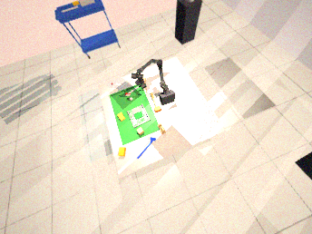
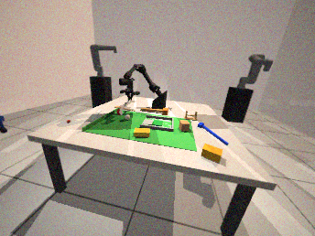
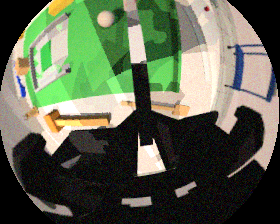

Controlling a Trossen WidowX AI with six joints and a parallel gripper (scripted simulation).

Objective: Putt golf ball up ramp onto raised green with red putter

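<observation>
Now: gripper tip 130 mm short of the red putter and 10 mm above it. From my gripper tip the other things lie so: small red ball 380 mm ahead, 350 mm to the right, 100 mm below; then green mat 270 mm ahead, 220 mm to the left, 110 mm below; then white golf ball 220 mm ahead, 50 mm to the left, 80 mm below.
</observation>
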